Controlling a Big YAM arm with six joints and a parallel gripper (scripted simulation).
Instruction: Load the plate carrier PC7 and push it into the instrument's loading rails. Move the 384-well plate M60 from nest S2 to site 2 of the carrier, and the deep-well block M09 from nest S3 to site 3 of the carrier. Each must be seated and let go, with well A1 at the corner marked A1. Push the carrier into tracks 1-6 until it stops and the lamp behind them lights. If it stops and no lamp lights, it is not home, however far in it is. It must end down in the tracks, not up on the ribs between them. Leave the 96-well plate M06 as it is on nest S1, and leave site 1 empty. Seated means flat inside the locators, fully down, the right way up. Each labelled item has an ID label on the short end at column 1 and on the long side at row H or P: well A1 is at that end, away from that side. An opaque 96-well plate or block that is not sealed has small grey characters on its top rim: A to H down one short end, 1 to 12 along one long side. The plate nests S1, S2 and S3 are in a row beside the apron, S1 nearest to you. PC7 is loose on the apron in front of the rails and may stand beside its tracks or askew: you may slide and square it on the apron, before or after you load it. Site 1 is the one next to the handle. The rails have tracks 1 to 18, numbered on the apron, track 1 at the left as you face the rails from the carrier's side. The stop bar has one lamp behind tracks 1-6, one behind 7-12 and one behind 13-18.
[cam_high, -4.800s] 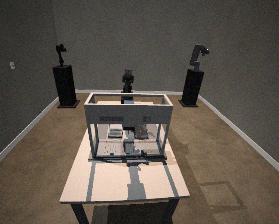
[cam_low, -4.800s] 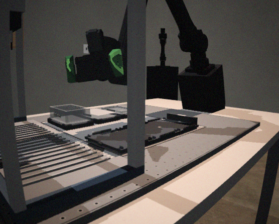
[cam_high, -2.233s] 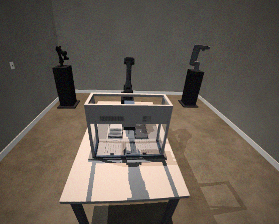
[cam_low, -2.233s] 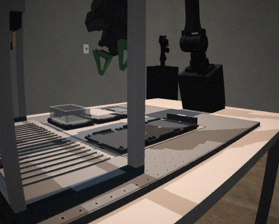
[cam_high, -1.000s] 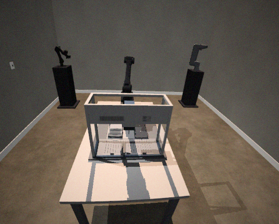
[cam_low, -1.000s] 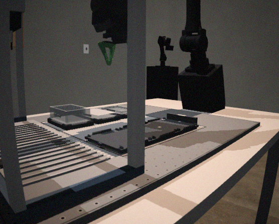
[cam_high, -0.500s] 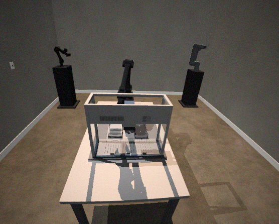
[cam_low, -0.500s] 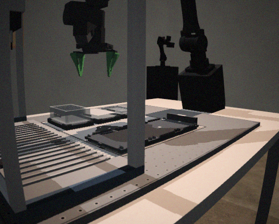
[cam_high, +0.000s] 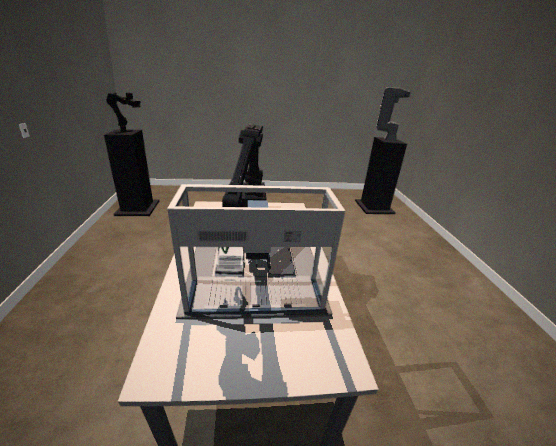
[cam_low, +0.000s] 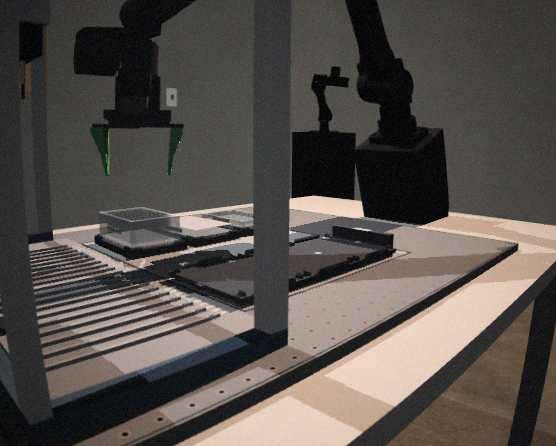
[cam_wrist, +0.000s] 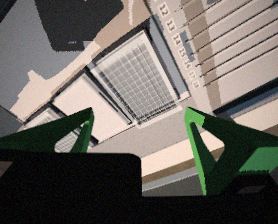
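Now: the deep-well block M09 100 mm below my hand and 10 mm to the right of it. Round my hand: carrier PC7: 250 mm to the left, 110 mm below, 90 mm behind; nest S3: 120 mm below, 10 mm to the right; grey frame post: 400 mm to the left, 120 mm above, 110 mm ahead.
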